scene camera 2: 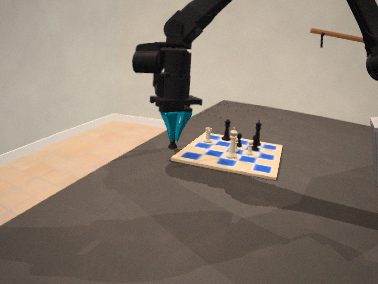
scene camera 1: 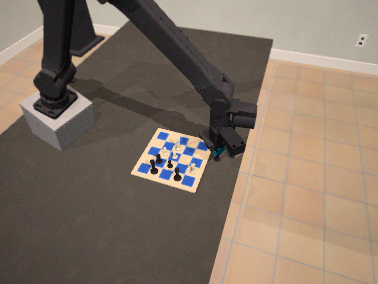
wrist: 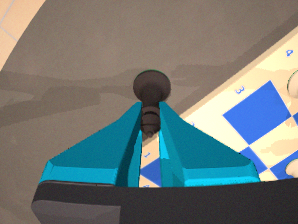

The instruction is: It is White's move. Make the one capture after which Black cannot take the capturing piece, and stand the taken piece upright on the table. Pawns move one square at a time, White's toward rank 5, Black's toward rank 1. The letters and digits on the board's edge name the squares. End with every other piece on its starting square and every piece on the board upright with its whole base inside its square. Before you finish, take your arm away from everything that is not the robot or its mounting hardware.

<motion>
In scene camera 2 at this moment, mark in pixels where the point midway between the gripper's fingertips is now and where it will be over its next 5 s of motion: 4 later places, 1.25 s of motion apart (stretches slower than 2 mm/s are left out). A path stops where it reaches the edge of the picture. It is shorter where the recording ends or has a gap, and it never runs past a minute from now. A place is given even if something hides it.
My gripper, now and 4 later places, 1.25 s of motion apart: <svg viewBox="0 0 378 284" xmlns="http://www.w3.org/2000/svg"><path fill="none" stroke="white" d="M173 141L173 110L200 105L209 104L208 122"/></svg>
</motion>
